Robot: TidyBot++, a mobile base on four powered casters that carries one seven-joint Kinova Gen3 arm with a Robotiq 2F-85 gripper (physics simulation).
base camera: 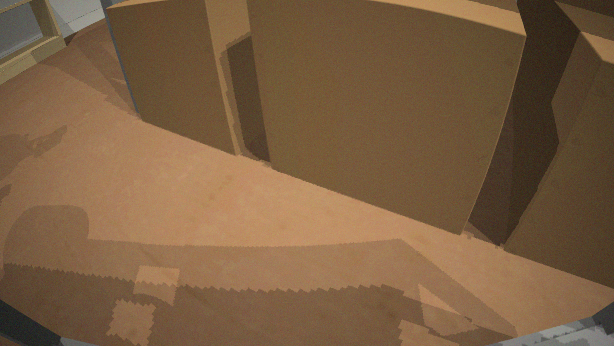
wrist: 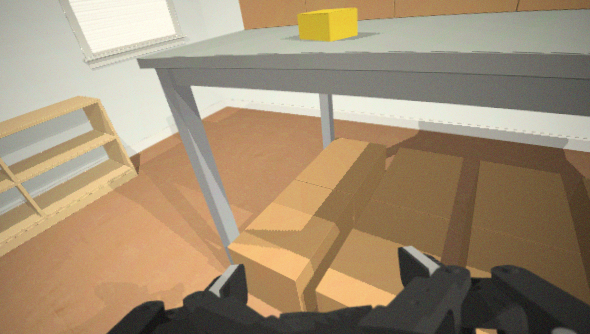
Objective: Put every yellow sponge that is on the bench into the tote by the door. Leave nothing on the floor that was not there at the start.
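A yellow sponge (wrist: 328,25), block-shaped, lies on the grey bench (wrist: 350,64) near its left end, at the top of the wrist view. My gripper (wrist: 321,273) is open, with its two fingertips wide apart at the bottom of the wrist view. It is in front of the bench, lower in the view than the bench top and apart from the sponge. The tote by the door does not show in either view.
Cardboard boxes (base camera: 380,110) (wrist: 280,250) stand on the floor under the bench, with narrow gaps between them. A wooden shelf unit (wrist: 117,150) stands at the left by the wall, below and left of a window (wrist: 130,25). A bench leg (wrist: 200,150) is beside the boxes.
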